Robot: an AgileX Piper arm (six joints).
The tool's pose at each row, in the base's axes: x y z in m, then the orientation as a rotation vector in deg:
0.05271, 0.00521, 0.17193, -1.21, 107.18, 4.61
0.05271, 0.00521, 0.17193, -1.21, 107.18, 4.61
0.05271, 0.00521, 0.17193, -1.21, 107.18, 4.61
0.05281, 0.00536, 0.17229, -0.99, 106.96, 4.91
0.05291, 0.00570, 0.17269, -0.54, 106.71, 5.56
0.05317, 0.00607, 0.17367, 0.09, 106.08, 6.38
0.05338, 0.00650, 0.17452, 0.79, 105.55, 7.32
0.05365, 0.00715, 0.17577, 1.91, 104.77, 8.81
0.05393, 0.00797, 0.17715, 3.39, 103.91, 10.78
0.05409, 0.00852, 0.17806, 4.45, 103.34, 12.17
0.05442, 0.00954, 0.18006, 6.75, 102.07, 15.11
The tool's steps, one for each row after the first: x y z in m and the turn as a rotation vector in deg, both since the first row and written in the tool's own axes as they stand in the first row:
0.00000, 0.00000, 0.00000, 0.00, 0.00, 0.00
0.00000, 0.00000, 0.00000, 0.00, 0.00, 0.00
-0.00037, 0.00016, 0.00000, -0.10, -0.22, 0.30
-0.00077, 0.00051, 0.00000, -0.33, -0.48, 0.94
-0.00177, 0.00091, -0.00002, -0.59, -1.11, 1.78
-0.00264, 0.00137, -0.00004, -0.90, -1.64, 2.73
-0.00389, 0.00206, -0.00011, -1.38, -2.40, 4.27
-0.00527, 0.00292, -0.00019, -2.02, -3.21, 6.30
-0.00617, 0.00350, -0.00027, -2.47, -3.73, 7.75
-0.00815, 0.00459, -0.00048, -3.38, -4.84, 10.88

